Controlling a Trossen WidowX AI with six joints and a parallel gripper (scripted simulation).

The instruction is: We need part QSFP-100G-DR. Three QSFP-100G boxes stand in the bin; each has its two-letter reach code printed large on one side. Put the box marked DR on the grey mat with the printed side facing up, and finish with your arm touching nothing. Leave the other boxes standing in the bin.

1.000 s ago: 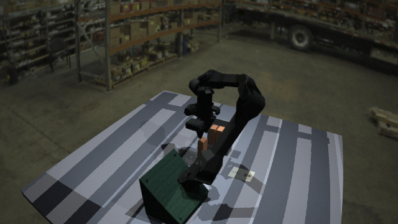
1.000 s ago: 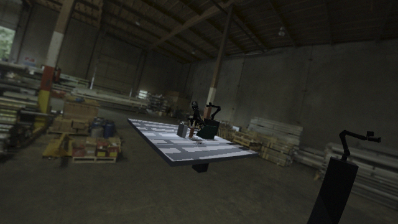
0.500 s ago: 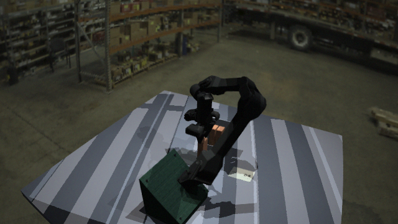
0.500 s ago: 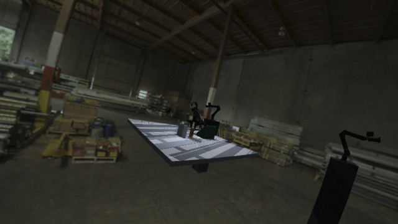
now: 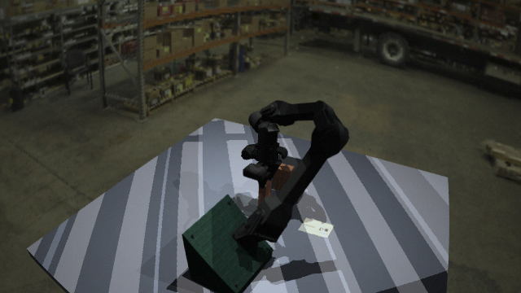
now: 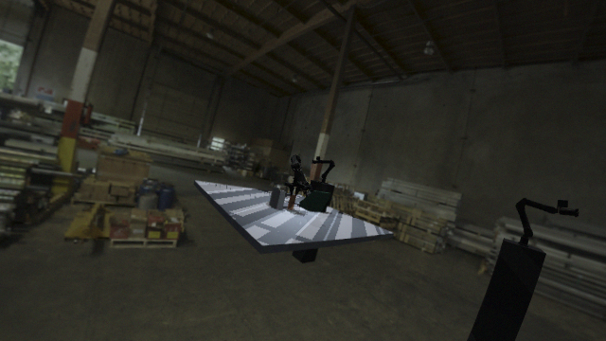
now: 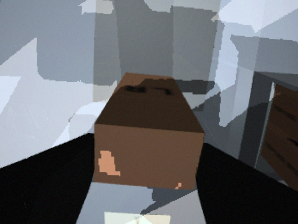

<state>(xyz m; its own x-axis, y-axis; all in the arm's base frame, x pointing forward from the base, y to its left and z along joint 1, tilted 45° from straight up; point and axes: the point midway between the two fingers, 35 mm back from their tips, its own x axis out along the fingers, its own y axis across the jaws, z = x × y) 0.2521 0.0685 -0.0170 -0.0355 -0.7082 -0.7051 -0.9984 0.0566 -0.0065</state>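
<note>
Right now the grey mat is 110 mm below my gripper tip and 60 mm to the left of it. The rest, counted from my gripper tip: white card 200 mm to the right, 110 mm below.
</note>
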